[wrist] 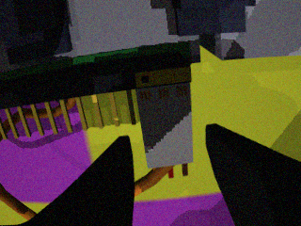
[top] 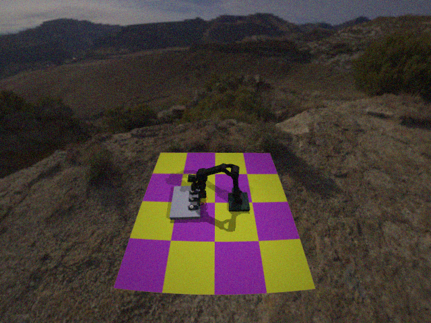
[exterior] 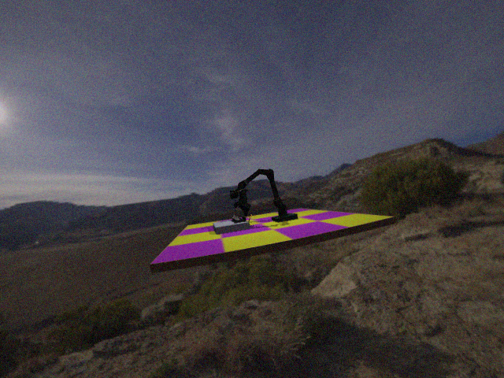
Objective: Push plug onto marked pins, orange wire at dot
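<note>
Now: the yellow band 30 mm ahead of my gripper tip. Also, from my gripper tip: grey printed holder: 180 mm ahead, 80 mm to the left, 40 mm below.
</note>
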